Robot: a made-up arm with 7 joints.
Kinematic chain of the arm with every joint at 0, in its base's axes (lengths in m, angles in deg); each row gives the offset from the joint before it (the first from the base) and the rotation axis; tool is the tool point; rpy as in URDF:
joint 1: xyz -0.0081 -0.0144 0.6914 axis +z
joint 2: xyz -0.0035 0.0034 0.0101 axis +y
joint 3: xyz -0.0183 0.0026 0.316 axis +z
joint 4: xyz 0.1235 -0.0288 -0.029 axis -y
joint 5: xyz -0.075 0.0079 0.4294 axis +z
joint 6: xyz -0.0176 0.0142 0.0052 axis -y
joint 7: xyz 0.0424 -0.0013 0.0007 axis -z
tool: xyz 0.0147 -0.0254 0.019 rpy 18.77 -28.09 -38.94
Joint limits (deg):
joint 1: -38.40..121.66
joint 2: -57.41..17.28
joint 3: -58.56..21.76
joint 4: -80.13..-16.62
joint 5: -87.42..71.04
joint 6: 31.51..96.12
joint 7: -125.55..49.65
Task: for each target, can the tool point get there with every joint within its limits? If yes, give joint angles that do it. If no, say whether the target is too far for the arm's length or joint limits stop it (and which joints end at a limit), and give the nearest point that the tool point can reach.
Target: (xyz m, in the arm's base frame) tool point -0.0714 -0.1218 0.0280
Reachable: no: joint limits stop it (at a limit: joint 1, joint 2, joint 4, joint 6, joint 7) | nearest point 0.2855 -0.6000 0.9346 | short by 1.085 m
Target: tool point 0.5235 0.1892 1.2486
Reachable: yes | joints 49.35 8.35 -32.06 -59.13 7.47 61.77 -72.09
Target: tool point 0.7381 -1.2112 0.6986
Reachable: no: too far | nearest point 0.3770 -0.5856 0.9460 | short by 0.764 m
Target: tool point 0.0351 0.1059 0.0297
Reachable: no: joint limits stop it (at a limit: joint 2, joint 4, joint 6, joint 7) | nearest point 0.2158 0.6090 0.9133 | short by 1.033 m
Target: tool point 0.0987 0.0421 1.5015
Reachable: yes | joints 38.10 -10.93 1.53 -31.91 1.93 88.62 2.36
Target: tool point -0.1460 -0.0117 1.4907
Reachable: yes | joints 1.04 -32.76 7.04 -33.46 -66.24 38.59 -11.84
